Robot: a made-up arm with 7 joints.
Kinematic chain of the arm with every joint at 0, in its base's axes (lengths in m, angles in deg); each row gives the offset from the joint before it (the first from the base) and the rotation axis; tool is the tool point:
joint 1: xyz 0 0.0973 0 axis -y
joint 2: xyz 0 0.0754 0 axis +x
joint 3: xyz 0 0 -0.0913 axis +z
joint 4: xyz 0 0 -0.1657 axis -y
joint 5: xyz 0 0 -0.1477 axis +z
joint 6: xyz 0 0 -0.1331 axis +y
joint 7: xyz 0 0 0 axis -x
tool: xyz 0 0 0
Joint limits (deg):
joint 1: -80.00..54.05
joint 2: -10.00..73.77
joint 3: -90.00..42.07
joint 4: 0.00..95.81
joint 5: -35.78..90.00
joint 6: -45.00..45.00
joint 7: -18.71..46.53
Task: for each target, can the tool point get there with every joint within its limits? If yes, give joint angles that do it. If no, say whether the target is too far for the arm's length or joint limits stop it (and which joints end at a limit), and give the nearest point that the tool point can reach.
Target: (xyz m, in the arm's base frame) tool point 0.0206 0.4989 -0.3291
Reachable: yes | joints -44.46 54.77 1.89 60.88 60.47 19.40 3.44
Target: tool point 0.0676 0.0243 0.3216
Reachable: no: joint limits stop it (at a limit: joint 1, joint 2, joint 4) | nearest point 0.3057 -0.0023 0.0788 | short by 0.341 m
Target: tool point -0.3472 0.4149 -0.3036
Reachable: yes | joints -64.43 34.76 -23.66 28.82 21.18 35.60 0.14
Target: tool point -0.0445 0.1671 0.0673
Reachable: no: joint limits stop it (at a limit: joint 1, joint 2, joint 3, joint 4) | nearest point 0.0280 0.4445 0.2359 | short by 0.333 m
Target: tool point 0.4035 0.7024 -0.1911
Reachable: no: too far | nearest point 0.3061 0.5830 -0.1570 | short by 0.158 m
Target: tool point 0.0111 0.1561 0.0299
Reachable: no: joint limits stop it (at a limit: joint 1, joint 2, joint 4) | nearest point 0.3043 -0.0051 0.0777 | short by 0.338 m
